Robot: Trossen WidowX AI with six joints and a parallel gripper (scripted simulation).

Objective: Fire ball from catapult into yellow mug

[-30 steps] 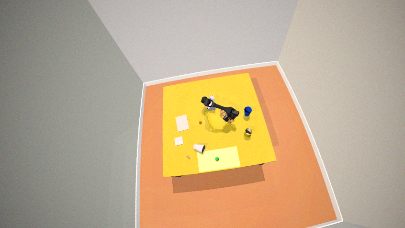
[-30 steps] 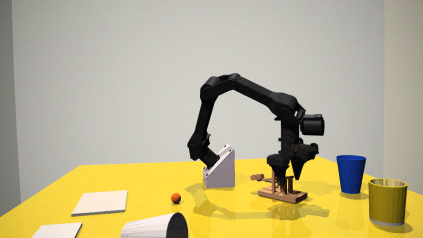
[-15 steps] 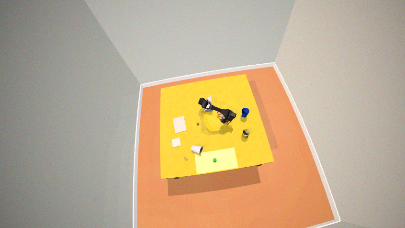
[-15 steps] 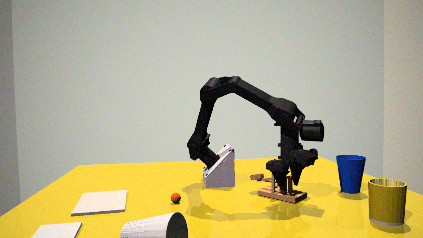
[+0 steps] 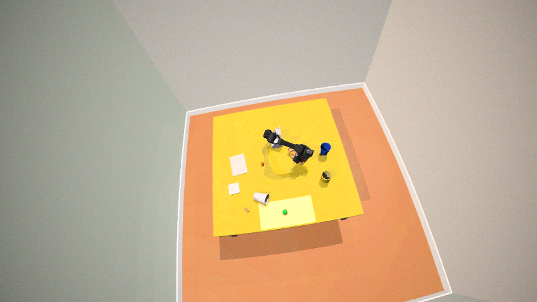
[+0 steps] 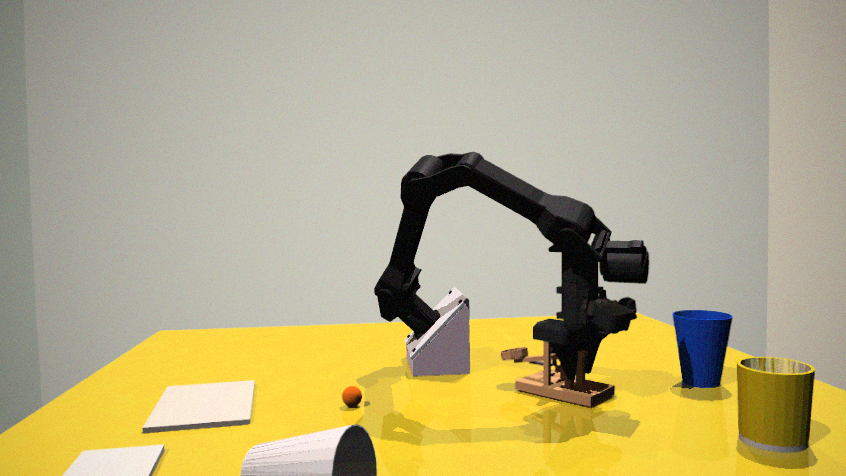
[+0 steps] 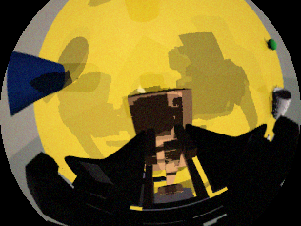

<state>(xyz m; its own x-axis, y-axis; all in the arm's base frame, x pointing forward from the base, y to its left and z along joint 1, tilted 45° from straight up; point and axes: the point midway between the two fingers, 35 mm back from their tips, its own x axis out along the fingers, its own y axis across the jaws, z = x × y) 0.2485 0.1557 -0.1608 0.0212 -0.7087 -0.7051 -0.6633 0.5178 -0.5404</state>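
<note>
The orange ball lies 37 cm to the right of my gripper tip and 2 cm below it. From my gripper tip the other things lie so: green ball (47 cm ahead, 21 cm to the right, 1 cm below); then blue cup (23 cm to the left, 4 cm behind); then yellow mug (22 cm ahead, 19 cm to the left).
</note>
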